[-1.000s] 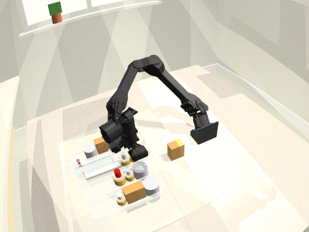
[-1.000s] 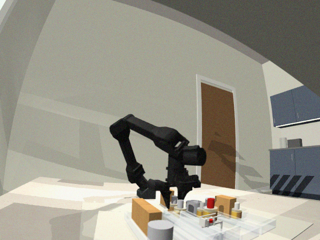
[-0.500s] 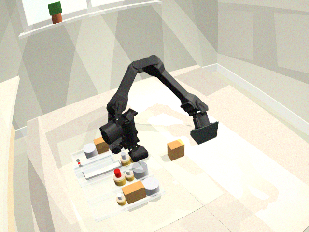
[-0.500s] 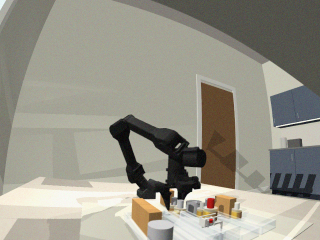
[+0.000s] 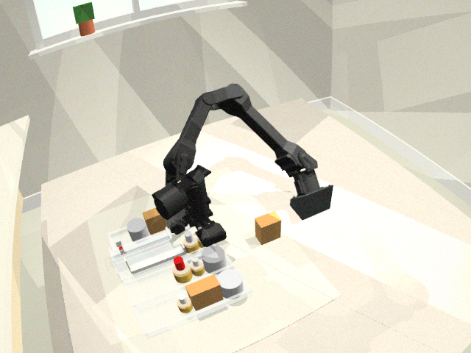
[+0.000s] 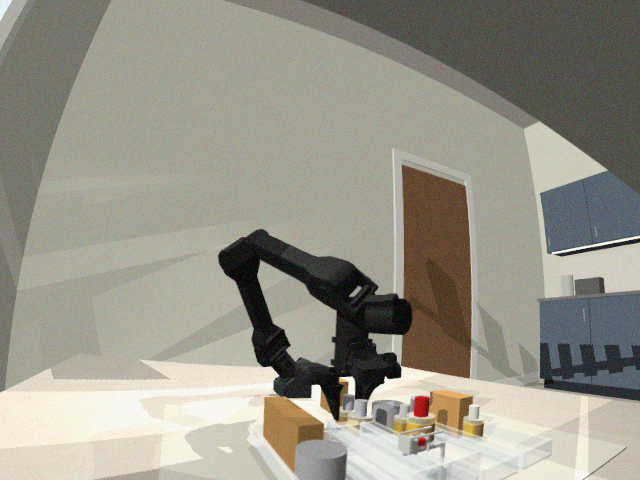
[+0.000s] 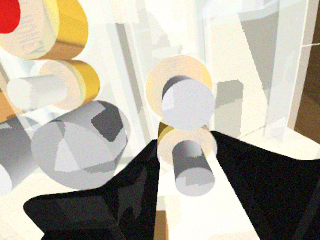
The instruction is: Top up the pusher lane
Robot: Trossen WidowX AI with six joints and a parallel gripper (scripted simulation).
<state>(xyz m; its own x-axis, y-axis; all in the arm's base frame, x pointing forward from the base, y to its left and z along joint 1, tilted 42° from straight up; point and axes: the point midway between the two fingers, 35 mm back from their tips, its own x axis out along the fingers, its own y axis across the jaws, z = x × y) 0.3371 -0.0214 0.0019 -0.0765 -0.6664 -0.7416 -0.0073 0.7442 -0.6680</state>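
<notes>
The clear-walled lane is 150 mm ahead of my gripper tip, 20 mm to the right of it and 10 mm below it. From my gripper tip the other things lie so: red mark: 230 mm ahead, 40 mm to the right, 40 mm above.
</notes>
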